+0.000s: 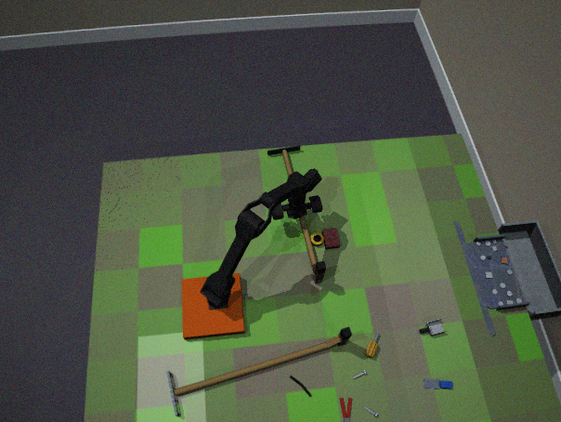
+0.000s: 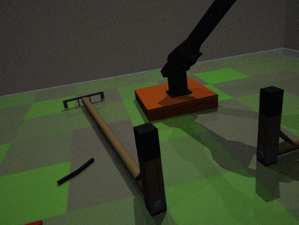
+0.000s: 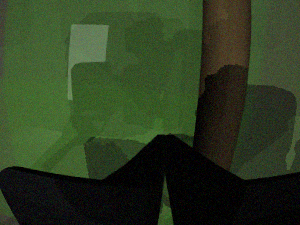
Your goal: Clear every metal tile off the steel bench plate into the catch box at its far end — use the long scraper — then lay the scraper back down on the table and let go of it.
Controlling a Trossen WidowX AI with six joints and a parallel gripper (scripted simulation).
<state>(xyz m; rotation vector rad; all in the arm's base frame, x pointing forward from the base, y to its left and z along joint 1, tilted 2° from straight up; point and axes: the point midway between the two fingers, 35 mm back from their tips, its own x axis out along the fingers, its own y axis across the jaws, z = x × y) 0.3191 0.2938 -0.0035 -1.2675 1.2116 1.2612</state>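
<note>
Now: gripper tip 20 mm short of the long scraper, 30 mm to the right of it and 50 mm below it. From my gripper tip the other things lie so: yellow ring 70 mm ahead, 100 mm to the right; then black strip 80 mm behind, 610 mm to the right, 10 mm below; then red block 120 mm ahead, 100 mm to the right.
</note>
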